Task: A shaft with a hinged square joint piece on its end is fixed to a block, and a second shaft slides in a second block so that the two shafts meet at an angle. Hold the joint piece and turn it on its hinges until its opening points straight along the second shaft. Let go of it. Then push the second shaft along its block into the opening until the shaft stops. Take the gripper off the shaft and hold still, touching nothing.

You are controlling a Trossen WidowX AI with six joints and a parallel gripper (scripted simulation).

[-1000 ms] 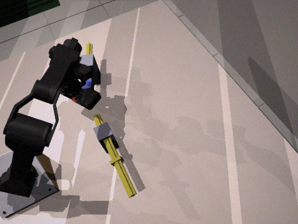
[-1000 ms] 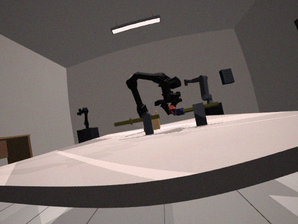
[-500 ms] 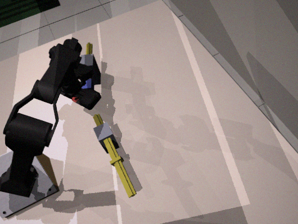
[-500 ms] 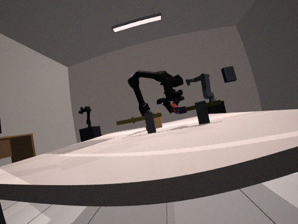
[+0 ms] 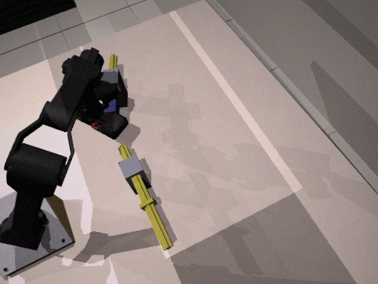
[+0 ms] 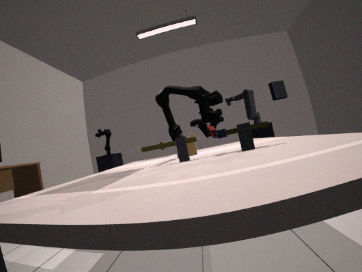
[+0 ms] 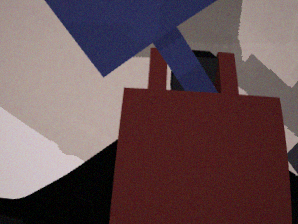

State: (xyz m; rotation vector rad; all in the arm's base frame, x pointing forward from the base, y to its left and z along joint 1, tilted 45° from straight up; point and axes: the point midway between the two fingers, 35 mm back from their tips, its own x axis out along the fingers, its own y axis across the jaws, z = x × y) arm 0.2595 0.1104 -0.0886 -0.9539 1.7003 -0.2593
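The red joint piece is 10 mm ahead of my gripper tip, 10 mm to the left of it and 30 mm above it.
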